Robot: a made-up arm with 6 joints.
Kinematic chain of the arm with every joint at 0, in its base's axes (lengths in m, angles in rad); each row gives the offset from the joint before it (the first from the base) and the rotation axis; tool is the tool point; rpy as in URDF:
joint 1: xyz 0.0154 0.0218 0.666 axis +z
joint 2: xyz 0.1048 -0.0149 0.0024 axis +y
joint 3: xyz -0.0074 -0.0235 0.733 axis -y
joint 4: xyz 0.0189 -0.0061 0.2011 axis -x
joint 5: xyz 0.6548 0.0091 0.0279 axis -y
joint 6: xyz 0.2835 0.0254 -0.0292 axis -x
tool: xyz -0.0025 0.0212 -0.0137 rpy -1.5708 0 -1.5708
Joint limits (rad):
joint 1: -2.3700..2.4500
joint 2: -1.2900..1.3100
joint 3: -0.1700..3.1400
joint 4: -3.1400..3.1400
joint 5: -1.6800..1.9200
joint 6: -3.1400..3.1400
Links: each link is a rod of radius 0.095 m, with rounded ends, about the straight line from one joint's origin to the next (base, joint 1, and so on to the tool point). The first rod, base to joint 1, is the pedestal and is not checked.
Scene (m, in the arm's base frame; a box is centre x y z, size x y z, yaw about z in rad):
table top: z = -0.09
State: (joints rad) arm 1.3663 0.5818 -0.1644 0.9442 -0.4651 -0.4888
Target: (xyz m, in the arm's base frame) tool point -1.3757 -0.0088 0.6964
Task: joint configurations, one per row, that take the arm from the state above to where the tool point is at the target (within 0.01 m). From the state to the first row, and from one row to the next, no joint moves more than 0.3 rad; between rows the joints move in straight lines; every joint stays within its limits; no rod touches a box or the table.
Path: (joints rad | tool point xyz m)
1: 1.1771 0.3478 0.1056 0.9723 -0.5378 -0.4831 | 0.6093 1.1150 1.2136
2: 0.9879 0.1138 0.3756 1.0004 -0.6105 -0.4773 | 0.6986 0.7925 1.6896
3: 0.7987 -0.1201 0.6456 1.0284 -0.6832 -0.4716 | 0.5481 0.3354 2.0426
4: 0.6095 -0.3541 0.9157 1.0565 -0.7560 -0.4659 | 0.1534 -0.1001 2.1879
5: 0.4203 -0.5881 1.1857 1.0846 -0.8287 -0.4601 | -0.3899 -0.3721 2.0859
6: 0.2311 -0.8220 1.4557 1.1127 -0.9014 -0.4544 | -0.9223 -0.4132 1.7527
7: 0.0419 -1.0560 1.7257 1.1407 -0.9741 -0.4487 | -1.2833 -0.2550 1.2557
8: -0.1473 -1.2900 1.9957 1.1688 -1.0468 -0.4429 | -1.3757 -0.0088 0.6964

